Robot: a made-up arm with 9 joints. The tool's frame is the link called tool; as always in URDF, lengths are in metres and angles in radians.
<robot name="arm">
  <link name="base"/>
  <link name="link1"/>
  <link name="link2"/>
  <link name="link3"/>
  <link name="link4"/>
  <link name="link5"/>
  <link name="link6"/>
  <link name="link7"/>
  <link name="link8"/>
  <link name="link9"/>
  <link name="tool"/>
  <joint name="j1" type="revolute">
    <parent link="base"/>
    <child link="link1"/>
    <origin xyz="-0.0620 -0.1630 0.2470" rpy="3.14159 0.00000 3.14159"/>
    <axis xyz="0 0 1"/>
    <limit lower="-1.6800" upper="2.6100" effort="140" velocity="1.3"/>
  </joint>
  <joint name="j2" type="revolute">
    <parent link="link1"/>
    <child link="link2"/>
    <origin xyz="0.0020 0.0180 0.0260" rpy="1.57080 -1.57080 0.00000"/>
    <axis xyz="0 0 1"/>
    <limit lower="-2.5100" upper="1.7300" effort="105" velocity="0.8"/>
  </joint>
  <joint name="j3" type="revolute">
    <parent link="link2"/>
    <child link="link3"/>
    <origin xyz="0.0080 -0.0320 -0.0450" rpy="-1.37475 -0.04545 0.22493"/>
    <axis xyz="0 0 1"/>
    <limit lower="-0.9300" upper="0.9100" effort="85" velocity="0.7"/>
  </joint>
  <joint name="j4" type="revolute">
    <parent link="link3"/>
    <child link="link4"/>
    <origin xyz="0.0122 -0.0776 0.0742" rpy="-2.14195 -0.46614 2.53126"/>
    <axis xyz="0 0 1"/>
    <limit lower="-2.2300" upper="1.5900" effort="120" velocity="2.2"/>
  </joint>
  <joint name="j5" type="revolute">
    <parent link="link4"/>
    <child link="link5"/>
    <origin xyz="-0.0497 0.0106 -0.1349" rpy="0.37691 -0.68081 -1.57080"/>
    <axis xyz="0 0 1"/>
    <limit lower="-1.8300" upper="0.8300" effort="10" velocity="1.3"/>
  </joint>
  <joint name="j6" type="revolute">
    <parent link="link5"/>
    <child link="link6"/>
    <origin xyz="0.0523 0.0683 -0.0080" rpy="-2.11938 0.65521 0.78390"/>
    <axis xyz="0 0 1"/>
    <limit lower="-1.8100" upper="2.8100" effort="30" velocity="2.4"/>
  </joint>
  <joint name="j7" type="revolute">
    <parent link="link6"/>
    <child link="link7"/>
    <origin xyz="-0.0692 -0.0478 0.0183" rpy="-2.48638 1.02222 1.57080"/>
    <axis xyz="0 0 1"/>
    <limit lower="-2.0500" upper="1.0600" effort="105" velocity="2.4"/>
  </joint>
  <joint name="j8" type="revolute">
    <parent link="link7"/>
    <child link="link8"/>
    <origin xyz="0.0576 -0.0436 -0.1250" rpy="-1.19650 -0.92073 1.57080"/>
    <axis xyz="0 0 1"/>
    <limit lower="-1.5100" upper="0.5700" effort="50" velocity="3"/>
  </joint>
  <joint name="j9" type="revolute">
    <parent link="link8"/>
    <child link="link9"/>
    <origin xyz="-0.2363 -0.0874 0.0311" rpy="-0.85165 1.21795 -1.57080"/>
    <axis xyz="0 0 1"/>
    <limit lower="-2.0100" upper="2.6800" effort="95" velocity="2.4"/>
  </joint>
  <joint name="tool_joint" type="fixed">
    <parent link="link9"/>
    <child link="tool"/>
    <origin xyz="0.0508 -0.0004 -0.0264" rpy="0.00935 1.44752 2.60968"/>
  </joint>
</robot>
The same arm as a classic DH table. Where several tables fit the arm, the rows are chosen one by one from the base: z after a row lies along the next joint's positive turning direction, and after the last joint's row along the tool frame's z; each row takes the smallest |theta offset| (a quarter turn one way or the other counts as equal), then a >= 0, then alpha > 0; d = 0 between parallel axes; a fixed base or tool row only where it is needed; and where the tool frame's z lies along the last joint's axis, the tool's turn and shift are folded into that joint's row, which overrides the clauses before.
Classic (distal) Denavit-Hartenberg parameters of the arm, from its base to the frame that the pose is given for. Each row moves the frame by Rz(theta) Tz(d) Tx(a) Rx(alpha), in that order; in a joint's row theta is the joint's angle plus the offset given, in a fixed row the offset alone. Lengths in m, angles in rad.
base (fixed): a -0.1744; alpha 3.1416; d 0.0000; theta offset 1.2073
j1: a -0.0020; alpha -1.5708; d -0.2210; theta offset 1.2073
j2: a 0.0004; alpha -1.3750; d -0.0565; theta offset -1.3368
j3: a 0.0680; alpha 2.0748; d 0.0622; theta offset -0.9378
j4: a 0.0364; alpha 0.7634; d -0.1271; theta offset 0.0224
j5: a -0.0839; alpha 1.9971; d 0.0346; theta offset -0.8569
j6: a 0.0194; alpha -1.9971; d 0.0346; theta offset 0.0000
j7: a 0.0588; alpha 1.3476; d -0.0256; theta offset -0.0534
j8: a 0.2175; alpha -1.3411; d 0.0178; theta offset -0.0719
j9: a -0.0258; alpha 1.4475; d -0.1515; theta offset -0.8116
tool (fixed): a 0.0000; alpha 0.0000; d -0.0441; theta offset -1.5696
Joint limits (rad, base to tool): -1.6800..2.6100 -2.5100..1.7300 -0.9300..0.9100 -2.2300..1.5900 -1.8300..0.8300 -1.8100..2.8100 -2.0500..1.0600 -1.5100..0.5700 -2.0100..2.6800

